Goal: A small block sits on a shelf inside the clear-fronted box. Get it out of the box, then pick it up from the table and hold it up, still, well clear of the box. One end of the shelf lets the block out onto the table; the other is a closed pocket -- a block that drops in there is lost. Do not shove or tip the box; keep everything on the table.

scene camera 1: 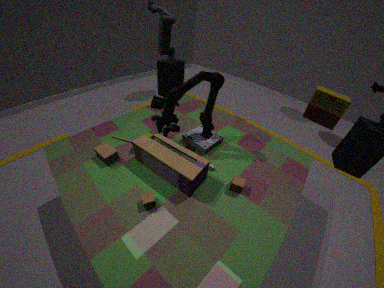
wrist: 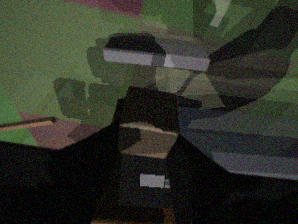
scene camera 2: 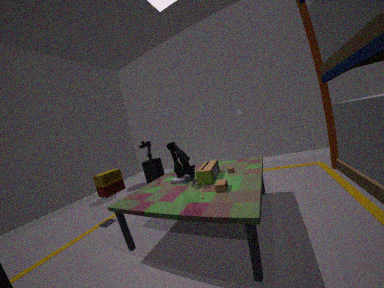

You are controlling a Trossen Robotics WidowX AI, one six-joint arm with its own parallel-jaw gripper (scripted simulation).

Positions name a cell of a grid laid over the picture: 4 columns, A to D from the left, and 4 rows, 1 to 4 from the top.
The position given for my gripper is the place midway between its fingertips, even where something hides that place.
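Note:
My gripper (wrist: B3) is there in the wrist view. As for the clear-fronted box (scene camera 1: B3), I find it in the wrist view too, the box (wrist: D3) sharing that view with my gripper.

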